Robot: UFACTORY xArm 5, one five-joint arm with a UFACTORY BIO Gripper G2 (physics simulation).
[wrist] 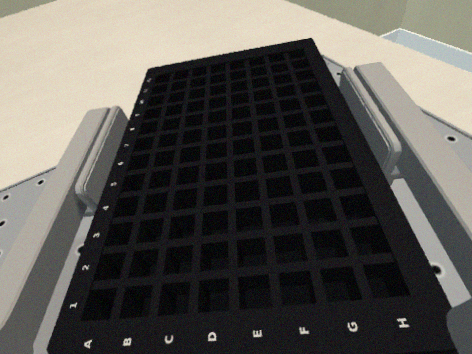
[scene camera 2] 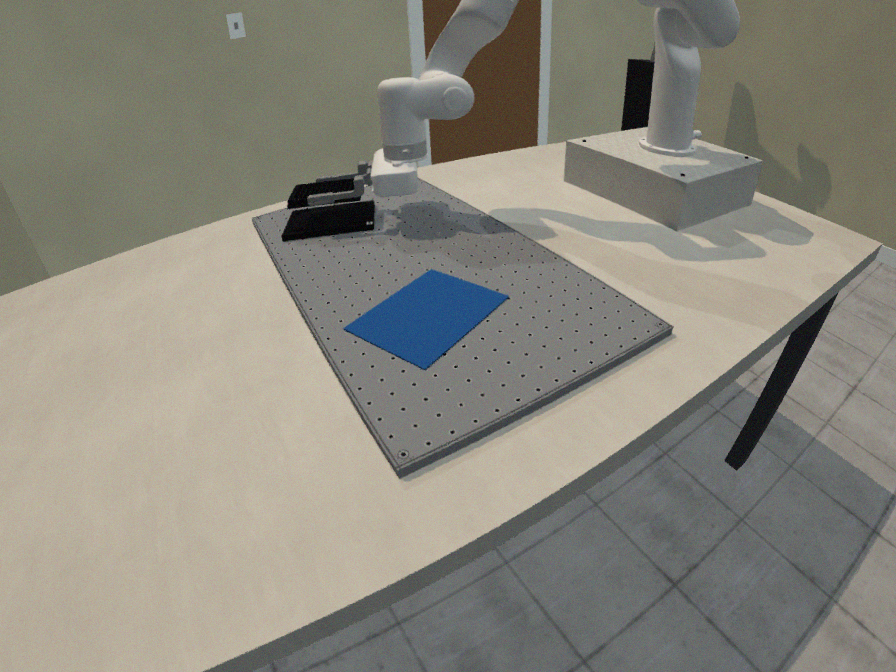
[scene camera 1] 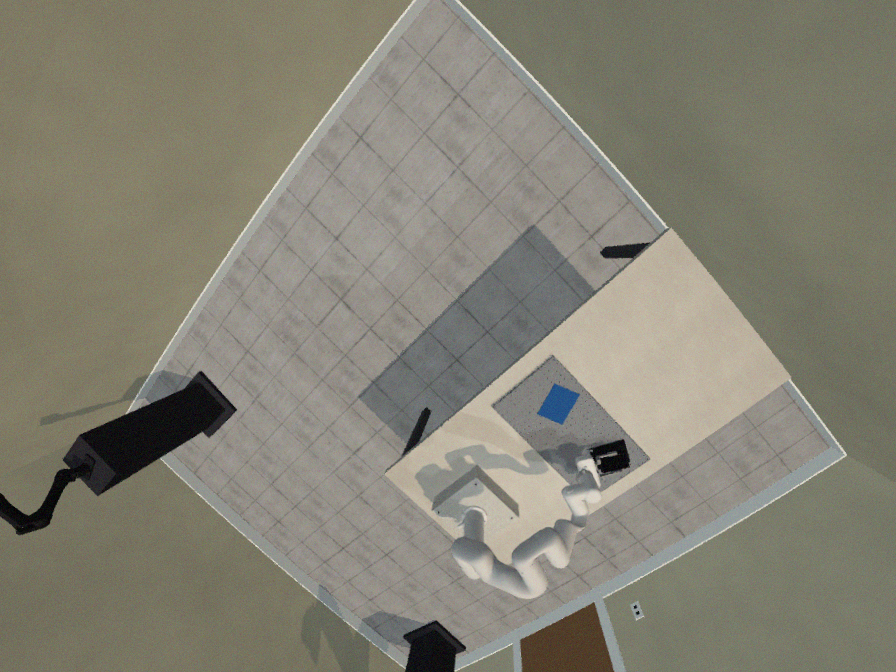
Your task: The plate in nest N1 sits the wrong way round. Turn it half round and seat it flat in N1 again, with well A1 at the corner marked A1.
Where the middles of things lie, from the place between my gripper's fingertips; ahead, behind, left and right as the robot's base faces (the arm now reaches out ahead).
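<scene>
The black nest (scene camera 2: 336,219) is 2 cm behind my hand and 1 cm to the left of it, and it is also 6 cm below the hand. Counted from my hand again, the black well plate (scene camera 2: 298,198) is 1 cm to the left and 2 cm behind. The flat blue rectangle (scene camera 2: 422,321) is 37 cm to the left of my hand, 6 cm behind it and 6 cm below it.
</scene>
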